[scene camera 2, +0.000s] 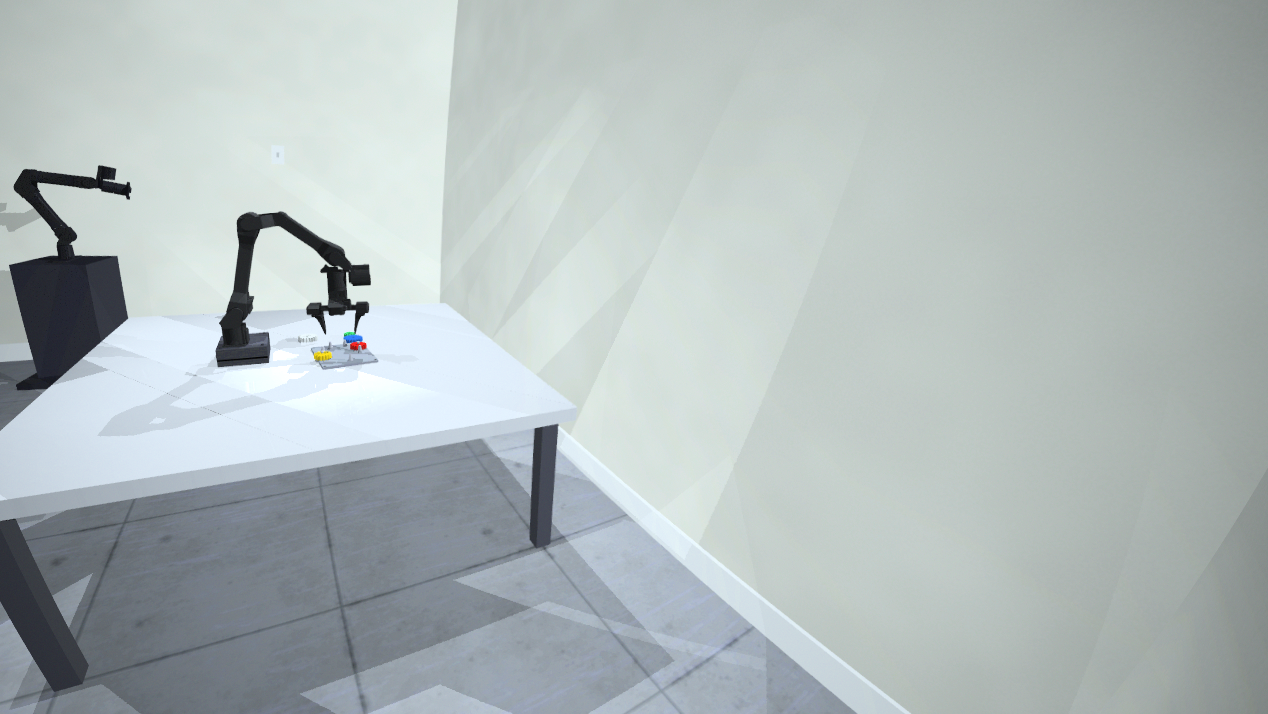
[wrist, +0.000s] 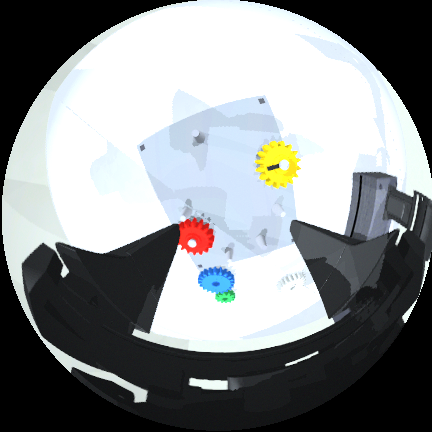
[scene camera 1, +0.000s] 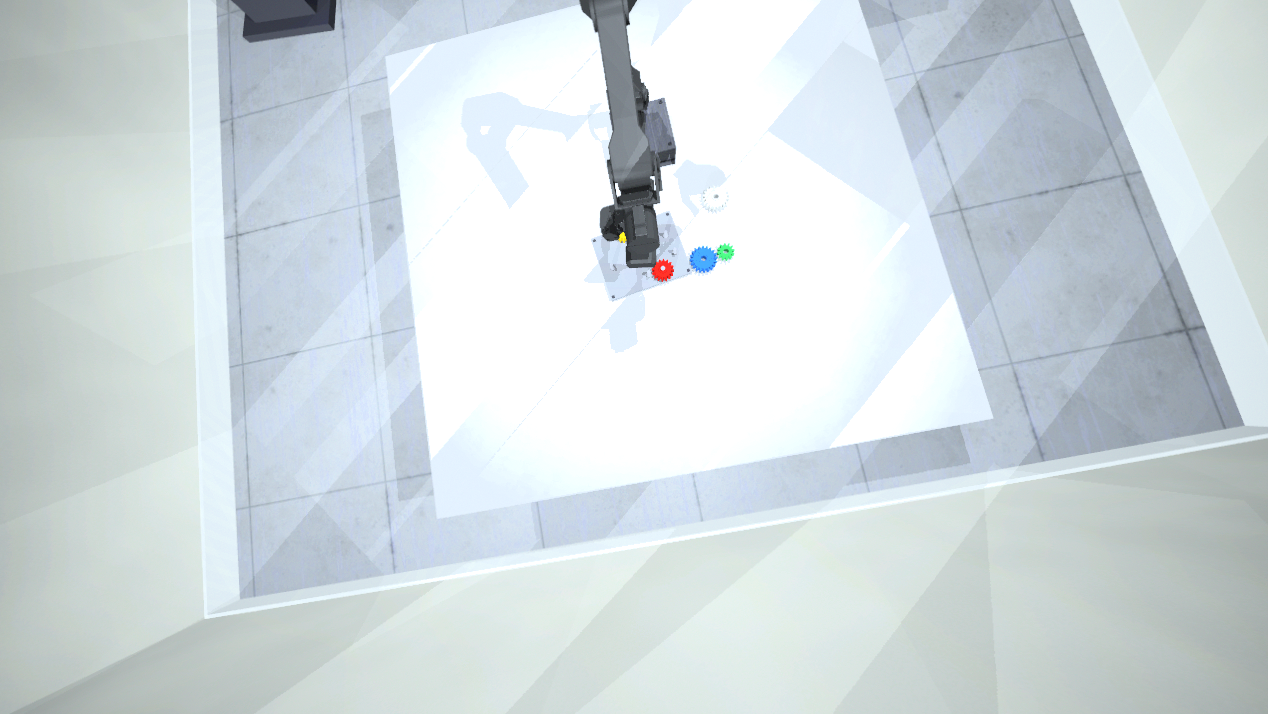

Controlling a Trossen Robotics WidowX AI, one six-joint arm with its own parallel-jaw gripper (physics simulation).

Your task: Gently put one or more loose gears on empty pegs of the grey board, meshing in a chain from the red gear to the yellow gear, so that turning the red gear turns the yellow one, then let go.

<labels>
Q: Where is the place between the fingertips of my gripper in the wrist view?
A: At 236,227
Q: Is my gripper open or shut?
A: Open.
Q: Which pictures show my gripper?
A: Scene camera 2, the wrist view and scene camera 1: all of them.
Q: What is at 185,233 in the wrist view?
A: A red gear.
</labels>
